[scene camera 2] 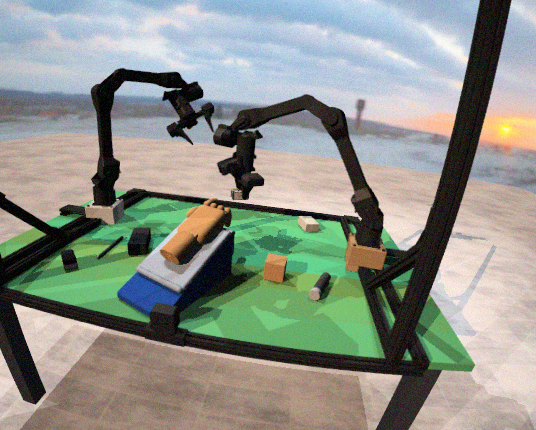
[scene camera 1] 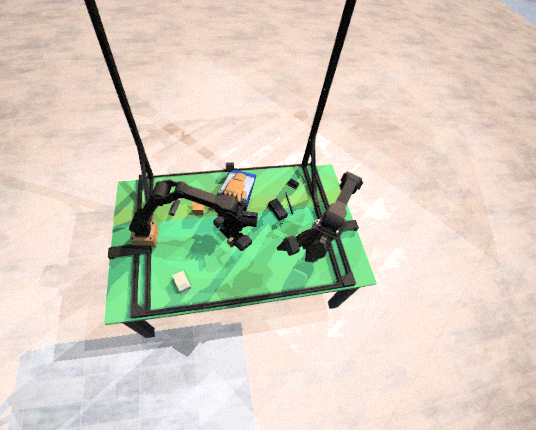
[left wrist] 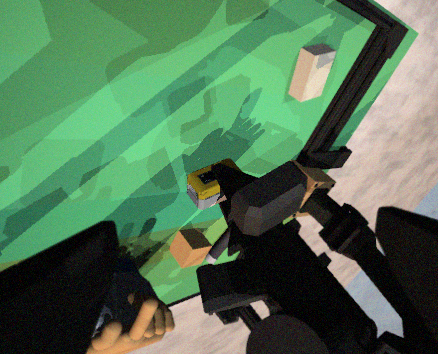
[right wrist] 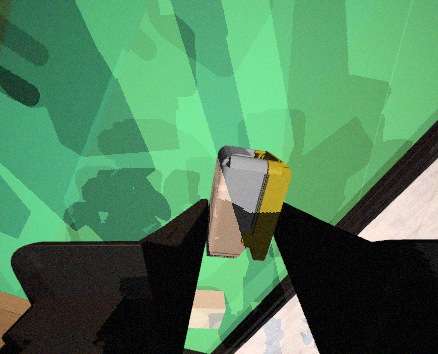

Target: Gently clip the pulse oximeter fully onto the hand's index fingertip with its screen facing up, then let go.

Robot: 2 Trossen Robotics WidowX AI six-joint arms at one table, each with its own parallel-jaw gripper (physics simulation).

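Where they show: left gripper, fingertip midpoint: (scene camera 2: pixel 203 138) (scene camera 1: pixel 283 246) (left wrist: pixel 247 227); right gripper, fingertip midpoint: (scene camera 2: pixel 241 196) (scene camera 1: pixel 233 242) (left wrist: pixel 215 176) (right wrist: pixel 238 205); left arm's base at its link origin: (scene camera 2: pixel 104 202); right arm's base at its link origin: (scene camera 2: pixel 367 242) (scene camera 1: pixel 142 230) (left wrist: pixel 313 199).
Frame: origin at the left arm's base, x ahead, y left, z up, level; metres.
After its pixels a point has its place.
Observation:
The pulse oximeter (scene camera 2: pixel 236 194) @(y -0.060, x 0.460, z 0.075 m) (left wrist: pixel 204 190) @(y -0.030, x 0.446, z 0.084 m) (right wrist: pixel 242 185) @(y -0.050, x 0.457, z 0.086 m) has a yellow shell with a dark screen-like patch, and a grey and pale shell. My right gripper (scene camera 2: pixel 241 194) @(y -0.039, x 0.479, z 0.063 m) (right wrist: pixel 238 205) @(y -0.039, x 0.479, z 0.063 m) is shut on it and holds it in the air. It is apart from the orange hand (scene camera 1: pixel 235 186) @(y -0.306, x 0.375, z 0.091 m) (scene camera 2: pixel 202 225) @(y -0.339, x 0.379, z 0.081 m) (left wrist: pixel 145 322) @(y -0.212, x 0.388, z 0.105 m), which lies sloping on a grey pad (scene camera 2: pixel 159 270) @(y -0.416, x 0.294, z 0.002 m) over a blue wedge (scene camera 2: pixel 140 295) @(y -0.460, x 0.262, z -0.034 m). Scene camera 1 hardly shows the oximeter. My left gripper (scene camera 1: pixel 295 253) (scene camera 2: pixel 202 137) @(y 0.118, x 0.330, z 0.227 m) is open and empty, high above the table.
An orange cube (scene camera 1: pixel 198 208) @(y -0.308, x 0.567, z -0.009 m) (scene camera 2: pixel 275 267) @(y -0.349, x 0.559, z -0.018 m) (left wrist: pixel 190 248) @(y -0.296, x 0.547, z -0.015 m) and a dark cylinder (scene camera 1: pixel 174 207) @(y -0.370, x 0.676, z -0.035 m) (scene camera 2: pixel 320 286) @(y -0.405, x 0.663, z -0.034 m) lie beside the wedge. A pale block (scene camera 1: pixel 181 281) @(y 0.020, x 0.736, z -0.029 m) (scene camera 2: pixel 308 223) @(y -0.019, x 0.726, z -0.029 m) (left wrist: pixel 311 75) @(y 0.021, x 0.716, z -0.029 m) lies farther off. A black box (scene camera 1: pixel 277 209) @(y -0.183, x 0.192, z -0.024 m) (scene camera 2: pixel 139 241) @(y -0.230, x 0.194, z -0.025 m), pen (scene camera 2: pixel 110 247) @(y -0.225, x 0.105, z -0.052 m) and small black block (scene camera 2: pixel 69 260) @(y -0.344, x 0.048, z -0.031 m) lie opposite.

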